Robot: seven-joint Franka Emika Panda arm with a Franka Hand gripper.
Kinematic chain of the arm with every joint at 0, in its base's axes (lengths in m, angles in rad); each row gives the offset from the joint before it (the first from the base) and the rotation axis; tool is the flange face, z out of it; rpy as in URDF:
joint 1: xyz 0 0 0.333 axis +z
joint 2: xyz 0 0 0 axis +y
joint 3: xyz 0 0 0.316 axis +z
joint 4: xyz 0.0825 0 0 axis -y
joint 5: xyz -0.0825 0 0.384 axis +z
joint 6: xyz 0 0 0 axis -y
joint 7: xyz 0.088 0 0 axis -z
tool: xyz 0 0 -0.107 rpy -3.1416 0 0
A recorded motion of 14 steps. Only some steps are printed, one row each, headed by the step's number.
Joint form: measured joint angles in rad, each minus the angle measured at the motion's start. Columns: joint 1, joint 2, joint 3, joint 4, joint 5, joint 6, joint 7.
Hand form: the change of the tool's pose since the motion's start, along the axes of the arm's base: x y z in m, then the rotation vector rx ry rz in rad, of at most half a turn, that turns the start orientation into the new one. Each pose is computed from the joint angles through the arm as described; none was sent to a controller.
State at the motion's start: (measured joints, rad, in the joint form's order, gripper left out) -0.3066 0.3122 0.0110 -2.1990 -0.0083 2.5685 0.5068
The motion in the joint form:
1: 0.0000 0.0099 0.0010 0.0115 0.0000 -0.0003 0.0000
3: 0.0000 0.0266 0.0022 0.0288 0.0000 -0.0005 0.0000
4: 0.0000 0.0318 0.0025 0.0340 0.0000 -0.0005 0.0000
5: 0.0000 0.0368 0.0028 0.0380 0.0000 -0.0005 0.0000
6: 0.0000 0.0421 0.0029 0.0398 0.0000 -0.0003 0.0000
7: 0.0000 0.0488 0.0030 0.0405 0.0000 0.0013 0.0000
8: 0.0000 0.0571 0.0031 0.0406 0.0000 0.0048 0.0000
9: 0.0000 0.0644 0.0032 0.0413 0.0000 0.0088 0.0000
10: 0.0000 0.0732 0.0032 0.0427 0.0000 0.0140 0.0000
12: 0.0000 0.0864 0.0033 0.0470 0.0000 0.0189 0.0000
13: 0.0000 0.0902 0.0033 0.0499 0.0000 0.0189 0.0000
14: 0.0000 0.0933 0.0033 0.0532 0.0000 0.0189 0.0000
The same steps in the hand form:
1: 0.0033 -0.0004 -0.0012 0.0000 -0.0014 0.0009
3: 0.0080 -0.0012 -0.0040 0.0005 -0.0019 0.0020
4: 0.0094 -0.0014 -0.0049 0.0006 -0.0020 0.0022
5: 0.0104 -0.0015 -0.0062 0.0011 -0.0011 0.0025
6: 0.0106 -0.0015 -0.0085 0.0021 0.0021 0.0026
7: 0.0104 -0.0014 -0.0120 0.0035 0.0062 0.0027
8: 0.0100 -0.0012 -0.0163 0.0051 0.0107 0.0028
9: 0.0099 -0.0011 -0.0199 0.0060 0.0131 0.0028
10: 0.0100 -0.0011 -0.0239 0.0068 0.0152 0.0028
12: 0.0106 -0.0012 -0.0294 0.0082 0.0189 0.0029
13: 0.0112 -0.0014 -0.0305 0.0085 0.0198 0.0029
14: 0.0120 -0.0017 -0.0310 0.0084 0.0196 0.0029

